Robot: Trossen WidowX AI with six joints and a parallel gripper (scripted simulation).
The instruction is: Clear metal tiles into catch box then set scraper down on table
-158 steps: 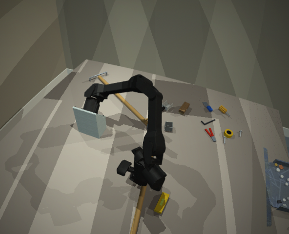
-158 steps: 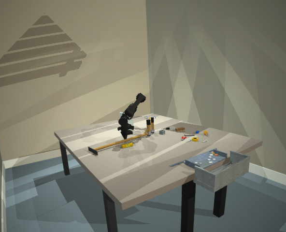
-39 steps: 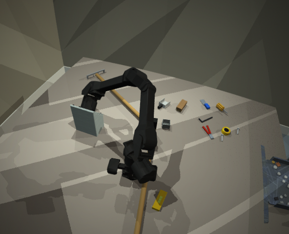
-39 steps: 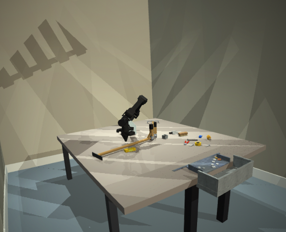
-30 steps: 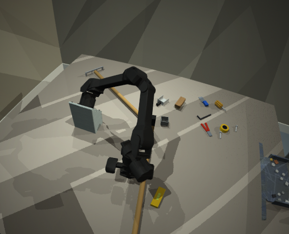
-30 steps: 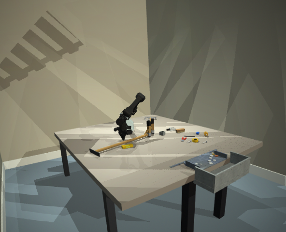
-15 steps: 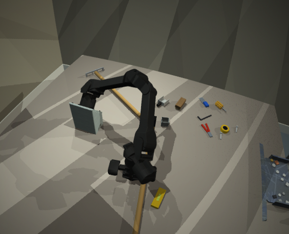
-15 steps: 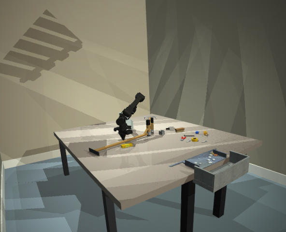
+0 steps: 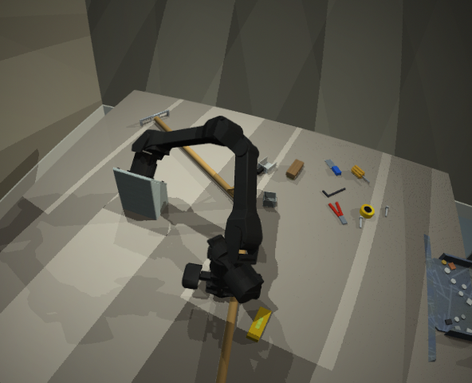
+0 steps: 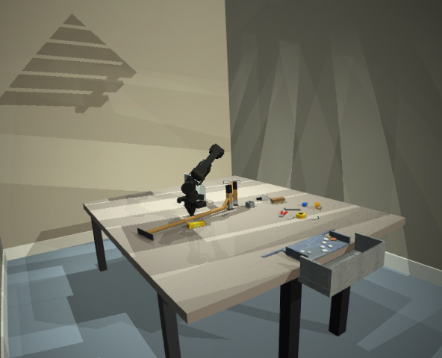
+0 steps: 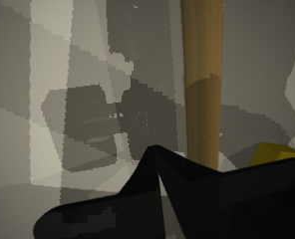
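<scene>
The long scraper lies 5 cm above my gripper tip, 4 cm ahead of it and 2 cm to the right of it. The rest, counted from my gripper tip: small grey box: 38 cm to the left, 3 cm ahead; then yellow spirit level: 12 cm ahead, 4 cm to the right; then hex key: 51 cm to the left, 23 cm ahead, 1 cm below.
</scene>
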